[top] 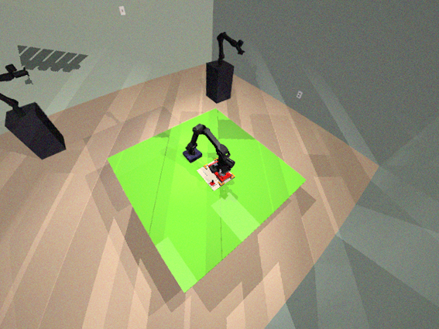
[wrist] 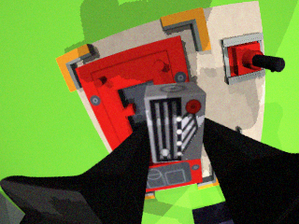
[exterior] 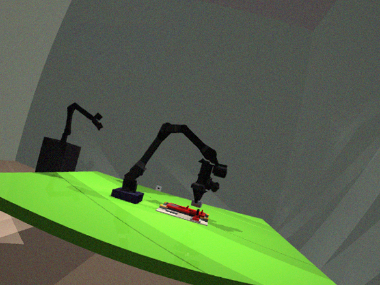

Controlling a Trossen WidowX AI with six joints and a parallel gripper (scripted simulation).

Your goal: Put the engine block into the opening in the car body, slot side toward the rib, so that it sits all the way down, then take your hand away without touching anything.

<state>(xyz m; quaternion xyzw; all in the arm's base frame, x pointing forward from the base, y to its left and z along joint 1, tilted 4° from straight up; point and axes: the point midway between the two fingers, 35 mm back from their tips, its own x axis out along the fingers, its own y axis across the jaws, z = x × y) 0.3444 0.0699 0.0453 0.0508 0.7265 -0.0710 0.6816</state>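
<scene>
Now: gripper tip 60 mm above the beige base plate and 40 mm past it. The rest, counted from my gripper tip: engine block (10 mm below); black peg (100 mm to the right, 40 mm below, 20 mm ahead).
</scene>
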